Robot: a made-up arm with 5 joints.
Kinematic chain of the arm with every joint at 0, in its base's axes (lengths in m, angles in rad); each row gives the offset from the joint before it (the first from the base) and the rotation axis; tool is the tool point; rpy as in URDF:
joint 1: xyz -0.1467 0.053 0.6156 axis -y
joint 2: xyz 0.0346 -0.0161 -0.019 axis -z
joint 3: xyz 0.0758 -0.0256 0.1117 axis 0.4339 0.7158 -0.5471
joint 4: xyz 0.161 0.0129 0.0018 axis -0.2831 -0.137 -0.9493
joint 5: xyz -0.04 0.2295 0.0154 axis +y
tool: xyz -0.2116 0.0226 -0.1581 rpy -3.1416 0 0
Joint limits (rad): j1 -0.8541..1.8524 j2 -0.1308..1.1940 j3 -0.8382..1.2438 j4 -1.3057..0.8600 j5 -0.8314..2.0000
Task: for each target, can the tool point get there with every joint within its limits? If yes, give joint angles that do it. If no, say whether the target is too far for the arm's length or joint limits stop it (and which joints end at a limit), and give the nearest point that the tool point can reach.
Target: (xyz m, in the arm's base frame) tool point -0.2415 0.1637 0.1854
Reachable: no: joint limits stop it (at a limit: joint 1, joint 4, joint 5) | nearest point -0.1943 0.1649 0.2238 | short by 0.061 m
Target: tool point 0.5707 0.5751 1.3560
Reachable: no: too far | nearest point 0.2231 0.2827 0.9973 | short by 0.579 m
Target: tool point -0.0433 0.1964 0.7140
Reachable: yes | joints 0.2759 0.9490 0.6298 -0.7826 -0.4155
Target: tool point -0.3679 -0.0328 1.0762
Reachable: yes | joints 1.5538 0.4809 1.0535 0.4078 1.4432
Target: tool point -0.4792 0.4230 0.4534
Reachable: no: joint limits stop it (at a limit: joint 1, joint 2, joint 5) | nearest point -0.4137 0.3589 0.5282 | short by 0.118 m
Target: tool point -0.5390 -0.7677 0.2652
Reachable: no: too far | nearest point -0.3812 -0.3067 0.4672 | short by 0.528 m
